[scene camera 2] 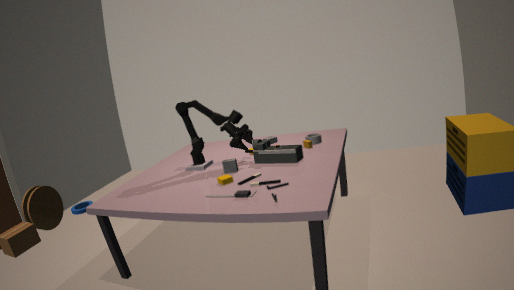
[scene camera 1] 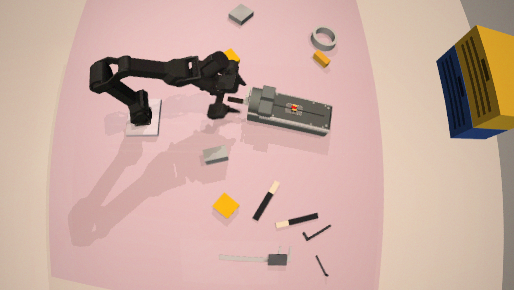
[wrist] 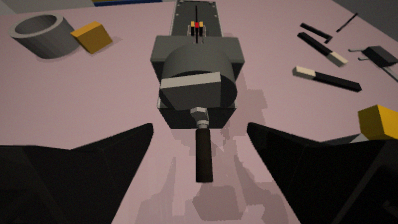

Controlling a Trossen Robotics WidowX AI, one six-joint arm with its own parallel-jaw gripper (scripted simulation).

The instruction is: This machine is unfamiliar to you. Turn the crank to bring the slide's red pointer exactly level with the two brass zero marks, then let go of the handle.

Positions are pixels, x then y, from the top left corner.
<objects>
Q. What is my gripper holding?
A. Nothing.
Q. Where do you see a grey slide machine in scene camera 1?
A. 266, 106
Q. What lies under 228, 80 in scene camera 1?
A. My gripper.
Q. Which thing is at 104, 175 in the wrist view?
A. My gripper.
</objects>
